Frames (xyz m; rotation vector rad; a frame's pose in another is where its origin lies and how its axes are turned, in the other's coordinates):
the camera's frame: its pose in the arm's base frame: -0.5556 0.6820 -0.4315 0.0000 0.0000 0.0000
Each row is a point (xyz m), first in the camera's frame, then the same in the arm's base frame.
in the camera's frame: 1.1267 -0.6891 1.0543
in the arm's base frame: 0.5711 -0.0071 0.6228
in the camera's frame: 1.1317 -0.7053 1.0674
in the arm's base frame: 0.5761 -0.0233 0.6359
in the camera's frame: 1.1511 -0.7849 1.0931
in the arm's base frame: 0.5955 -0.1029 0.6616
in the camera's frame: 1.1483 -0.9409 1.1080
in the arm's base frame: 0.5927 -0.2589 0.6765
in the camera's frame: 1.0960 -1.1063 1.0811
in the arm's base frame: 0.5404 -0.4243 0.6496
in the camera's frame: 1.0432 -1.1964 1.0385
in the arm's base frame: 0.4876 -0.5144 0.6070
